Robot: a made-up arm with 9 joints. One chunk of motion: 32 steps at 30 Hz.
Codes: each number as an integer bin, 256 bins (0 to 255) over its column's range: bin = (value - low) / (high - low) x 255, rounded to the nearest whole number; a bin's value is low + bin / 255 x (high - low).
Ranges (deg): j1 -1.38..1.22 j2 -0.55..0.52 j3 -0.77..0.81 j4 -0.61..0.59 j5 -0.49..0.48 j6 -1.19..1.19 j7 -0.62..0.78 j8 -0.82..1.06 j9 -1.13..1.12
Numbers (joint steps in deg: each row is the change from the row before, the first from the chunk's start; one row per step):
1: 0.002 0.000 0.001 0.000 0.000 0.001 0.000 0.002 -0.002
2: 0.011 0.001 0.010 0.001 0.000 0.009 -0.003 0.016 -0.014
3: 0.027 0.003 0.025 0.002 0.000 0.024 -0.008 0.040 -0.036
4: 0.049 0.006 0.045 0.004 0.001 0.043 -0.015 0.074 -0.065
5: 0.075 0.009 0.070 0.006 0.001 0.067 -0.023 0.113 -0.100
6: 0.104 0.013 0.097 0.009 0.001 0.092 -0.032 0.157 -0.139
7: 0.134 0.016 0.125 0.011 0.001 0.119 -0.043 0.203 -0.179
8: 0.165 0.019 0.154 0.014 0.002 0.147 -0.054 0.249 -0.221
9: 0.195 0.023 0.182 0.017 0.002 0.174 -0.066 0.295 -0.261
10: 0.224 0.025 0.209 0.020 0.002 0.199 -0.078 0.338 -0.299
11: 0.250 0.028 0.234 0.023 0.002 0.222 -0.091 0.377 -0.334
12: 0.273 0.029 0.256 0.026 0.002 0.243 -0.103 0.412 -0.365
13: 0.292 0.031 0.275 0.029 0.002 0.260 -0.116 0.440 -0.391
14: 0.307 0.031 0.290 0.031 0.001 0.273 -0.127 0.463 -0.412
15: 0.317 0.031 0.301 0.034 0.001 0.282 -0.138 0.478 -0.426
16: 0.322 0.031 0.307 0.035 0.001 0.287 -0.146 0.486 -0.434
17: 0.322 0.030 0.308 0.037 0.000 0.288 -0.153 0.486 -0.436
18: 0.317 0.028 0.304 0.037 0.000 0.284 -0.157 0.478 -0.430
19: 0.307 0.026 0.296 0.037 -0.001 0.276 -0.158 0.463 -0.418
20: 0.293 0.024 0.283 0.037 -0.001 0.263 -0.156 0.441 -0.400
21: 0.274 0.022 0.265 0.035 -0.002 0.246 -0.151 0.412 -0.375
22: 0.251 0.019 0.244 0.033 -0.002 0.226 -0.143 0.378 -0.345
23: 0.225 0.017 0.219 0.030 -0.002 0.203 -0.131 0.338 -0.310
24: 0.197 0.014 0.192 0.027 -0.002 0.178 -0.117 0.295 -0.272
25: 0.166 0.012 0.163 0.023 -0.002 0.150 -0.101 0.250 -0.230
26: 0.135 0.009 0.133 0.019 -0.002 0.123 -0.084 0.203 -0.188
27: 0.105 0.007 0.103 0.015 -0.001 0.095 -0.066 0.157 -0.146
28: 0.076 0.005 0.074 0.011 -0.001 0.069 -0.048 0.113 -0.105
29: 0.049 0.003 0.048 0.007 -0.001 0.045 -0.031 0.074 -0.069
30: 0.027 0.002 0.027 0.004 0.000 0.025 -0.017 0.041 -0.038
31: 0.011 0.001 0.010 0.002 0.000 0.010 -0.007 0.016 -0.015
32: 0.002 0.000 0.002 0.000 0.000 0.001 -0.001 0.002 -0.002
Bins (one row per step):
1: 136 131 124 130 129 128 113 111 128
2: 136 131 126 130 129 128 112 113 126
3: 138 132 128 130 129 130 111 117 124
4: 140 133 132 130 129 132 110 121 121
5: 143 133 136 131 129 135 109 127 117
6: 146 134 140 132 129 137 107 133 112
7: 148 135 144 132 129 140 105 139 108
8: 152 136 149 133 129 143 103 145 103
9: 154 137 154 133 129 146 101 151 98
10: 157 137 158 134 129 149 99 157 94
11: 160 138 162 135 129 151 96 162 90
12: 162 138 166 135 129 154 94 167 87
13: 164 138 169 136 129 155 92 171 84
14: 165 138 171 136 129 157 90 174 81
15: 166 138 173 137 129 158 88 176 80
16: 167 138 174 137 129 158 86 177 79
17: 167 138 174 137 129 158 85 177 79
18: 166 138 173 137 129 158 84 176 79
19: 165 137 172 137 129 157 84 174 81
20: 164 137 170 137 129 156 85 171 83
21: 162 136 167 137 128 154 85 167 86
22: 160 136 164 137 128 152 87 162 89
23: 157 135 160 136 128 149 89 157 93
24: 155 134 155 135 128 147 92 151 97
25: 152 134 151 135 128 144 95 145 102
26: 149 133 146 134 128 141 98 139 107
27: 146 133 141 133 129 138 101 133 112
28: 143 132 136 132 129 135 104 127 116
29: 140 132 132 131 129 132 107 121 120
30: 138 132 129 130 129 130 110 117 124
31: 136 131 126 130 129 129 112 113 126
32: 136 131 125 130 129 128 113 111 128

